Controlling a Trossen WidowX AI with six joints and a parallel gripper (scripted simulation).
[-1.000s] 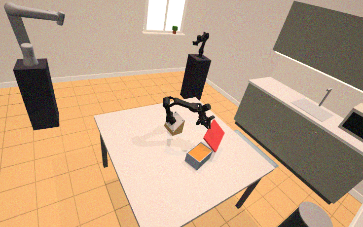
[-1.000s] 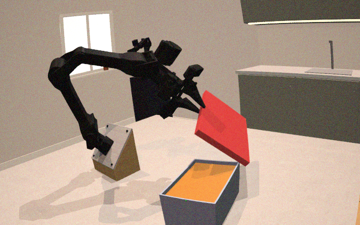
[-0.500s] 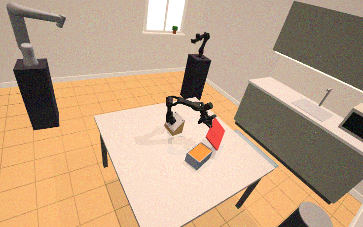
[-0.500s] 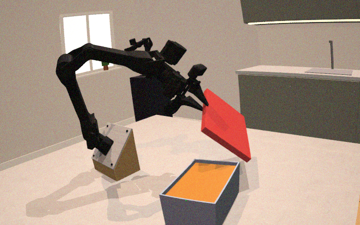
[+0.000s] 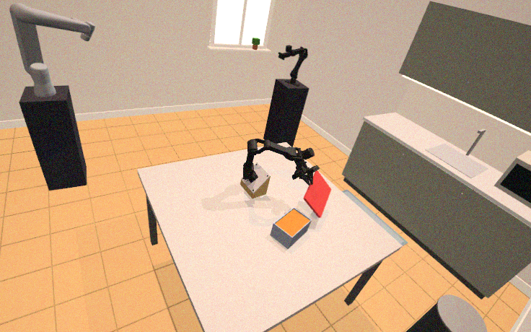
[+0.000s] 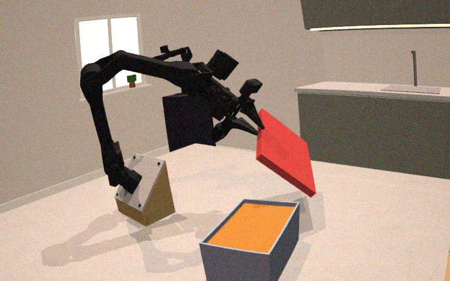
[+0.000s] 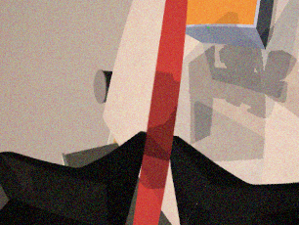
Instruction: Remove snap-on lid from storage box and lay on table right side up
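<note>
Right now the red lid is 50 mm to the left of my gripper tip, 50 mm below it and 40 mm ahead of it. Round my gripper tip: storage box 180 mm to the right, 180 mm below, 130 mm ahead.
</note>
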